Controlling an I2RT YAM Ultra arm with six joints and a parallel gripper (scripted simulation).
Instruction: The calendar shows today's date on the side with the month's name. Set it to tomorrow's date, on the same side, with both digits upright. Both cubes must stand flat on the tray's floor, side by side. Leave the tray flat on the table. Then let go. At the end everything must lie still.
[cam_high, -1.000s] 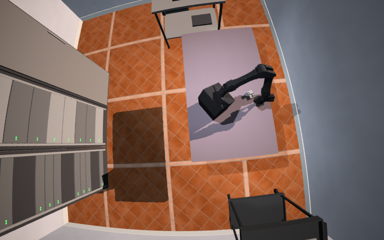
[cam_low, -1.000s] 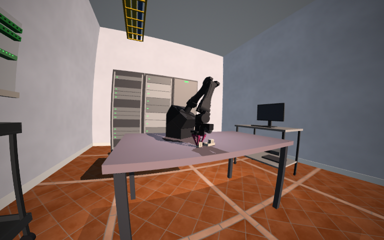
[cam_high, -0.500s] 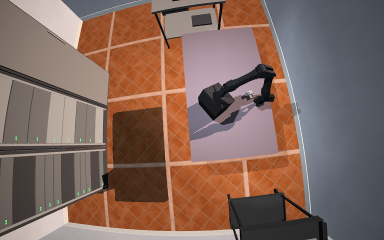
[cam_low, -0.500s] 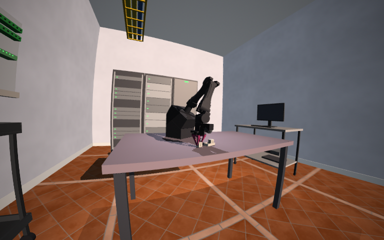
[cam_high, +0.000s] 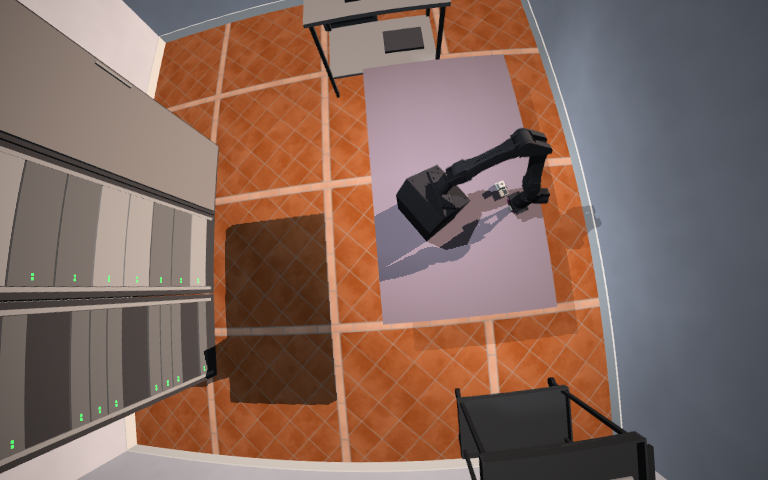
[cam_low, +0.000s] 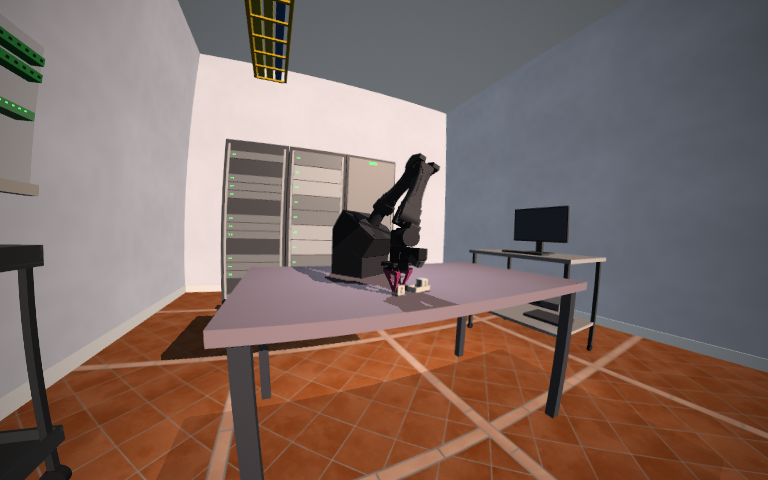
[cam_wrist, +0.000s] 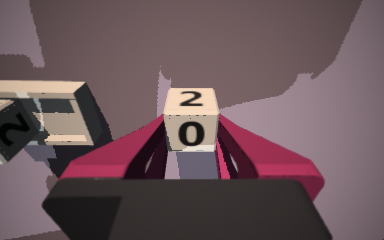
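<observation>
The cream digit cube lies right at my hand. Round my hand: cream tray (30 mm behind, 110 mm to the left, 10 mm below).
</observation>
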